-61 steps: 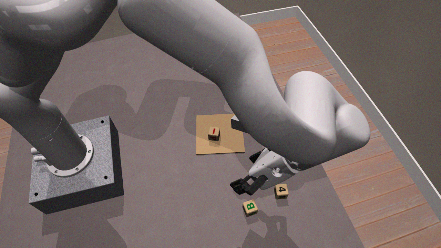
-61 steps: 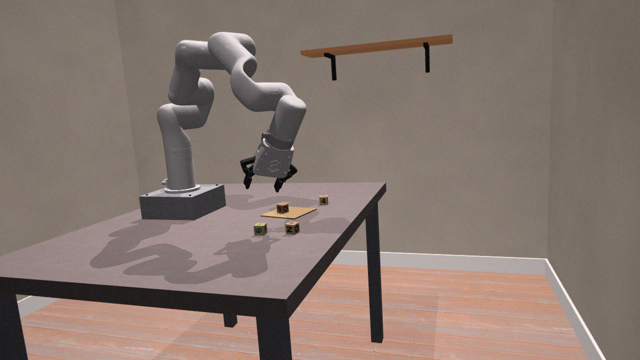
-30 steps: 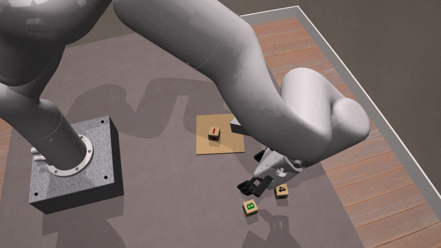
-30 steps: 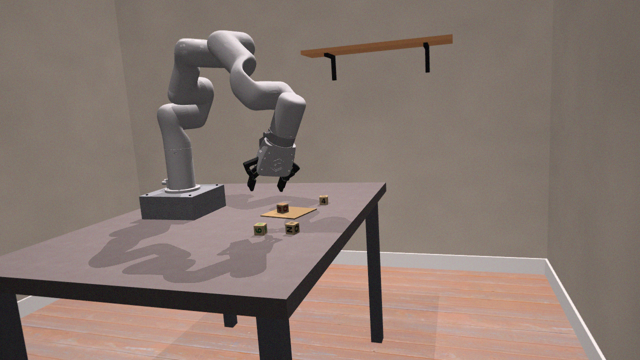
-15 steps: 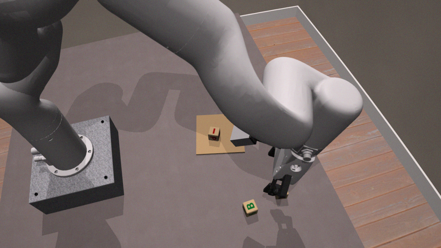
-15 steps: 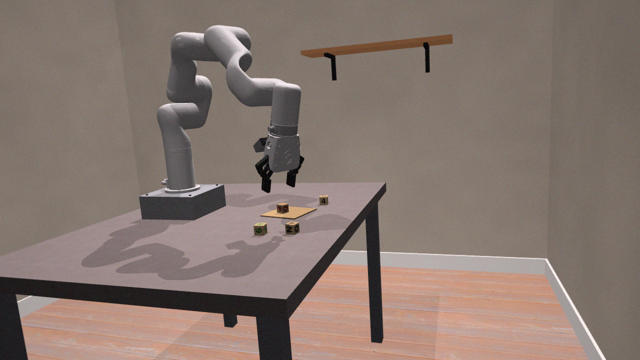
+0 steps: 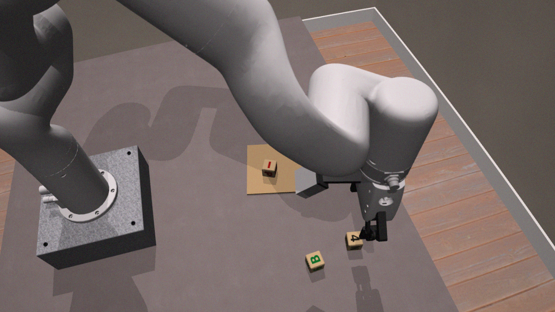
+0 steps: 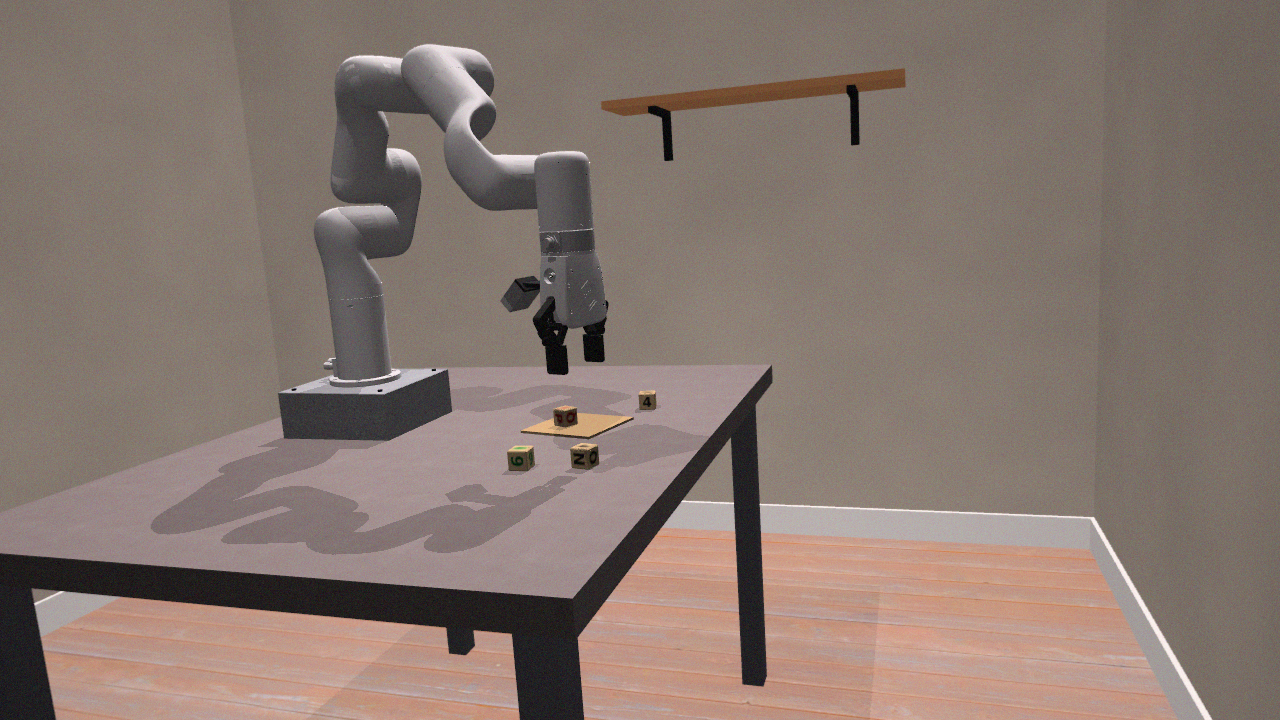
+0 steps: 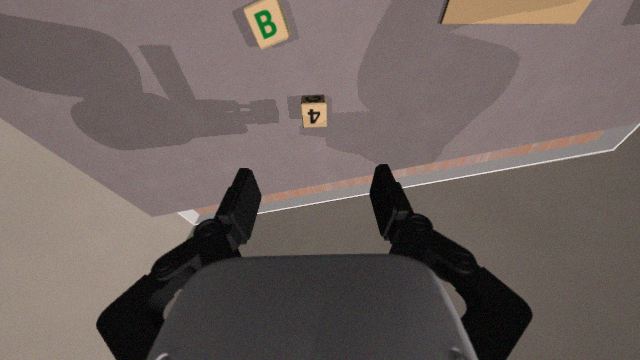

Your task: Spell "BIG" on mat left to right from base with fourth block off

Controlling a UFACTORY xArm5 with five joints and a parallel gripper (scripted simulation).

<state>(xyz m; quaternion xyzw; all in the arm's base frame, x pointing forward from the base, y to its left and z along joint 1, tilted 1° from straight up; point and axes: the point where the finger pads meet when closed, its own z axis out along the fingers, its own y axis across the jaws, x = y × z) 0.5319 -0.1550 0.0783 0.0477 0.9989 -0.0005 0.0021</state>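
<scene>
Now: hand 14 cm above the G block. The rest, counted from my hand: tan mat: 13 cm behind, 22 cm to the left, 15 cm below; then B block: 9 cm behind, 3 cm to the right, 14 cm below.
</scene>
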